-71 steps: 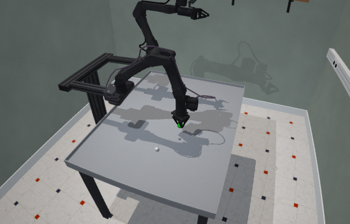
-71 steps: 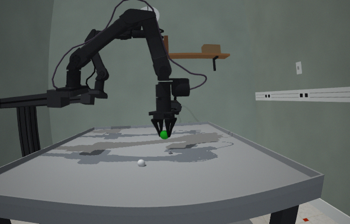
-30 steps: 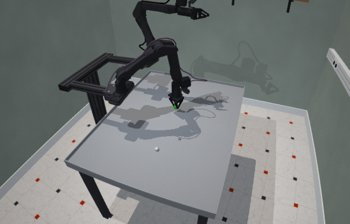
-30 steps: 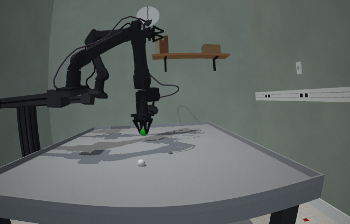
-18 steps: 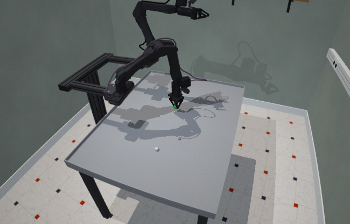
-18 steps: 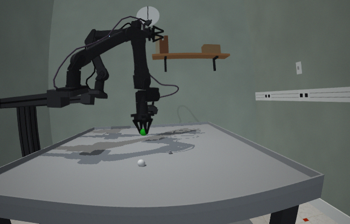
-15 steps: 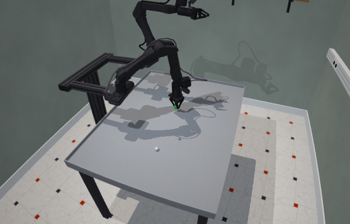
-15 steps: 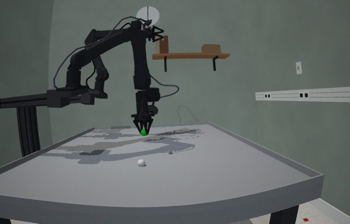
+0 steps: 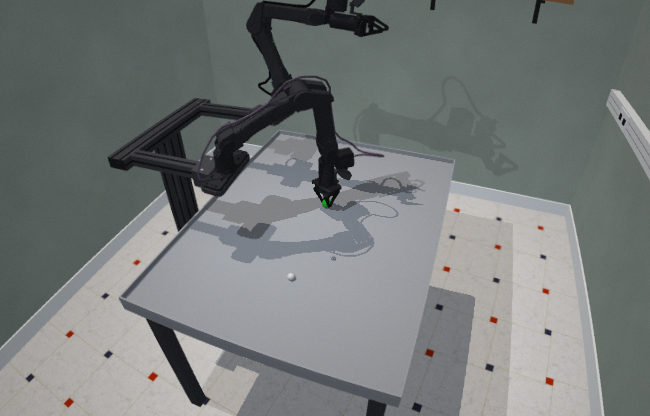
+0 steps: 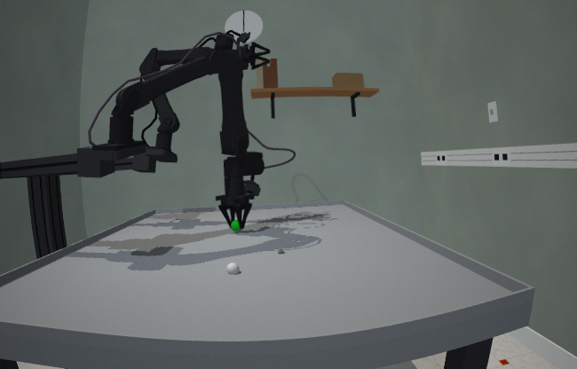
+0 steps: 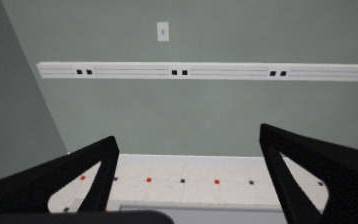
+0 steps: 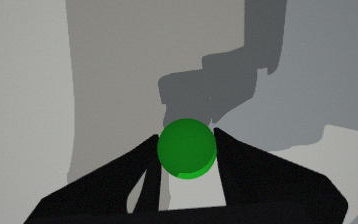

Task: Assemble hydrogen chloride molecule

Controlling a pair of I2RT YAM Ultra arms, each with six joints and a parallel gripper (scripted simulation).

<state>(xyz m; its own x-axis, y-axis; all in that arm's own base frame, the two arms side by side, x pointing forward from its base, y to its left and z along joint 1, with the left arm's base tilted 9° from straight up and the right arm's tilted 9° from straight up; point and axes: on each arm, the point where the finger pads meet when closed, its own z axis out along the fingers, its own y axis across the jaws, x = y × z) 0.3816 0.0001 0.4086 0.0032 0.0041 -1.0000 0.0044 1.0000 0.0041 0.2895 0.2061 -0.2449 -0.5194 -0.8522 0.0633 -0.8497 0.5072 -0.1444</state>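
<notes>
The green ball is 14 cm behind my left hand, 26 cm to the right of it and 61 cm below it. Also, from my left hand: white ball 15 cm behind, 65 cm to the right, 62 cm below; then grey peg 4 cm behind, 53 cm to the right, 63 cm below.
</notes>
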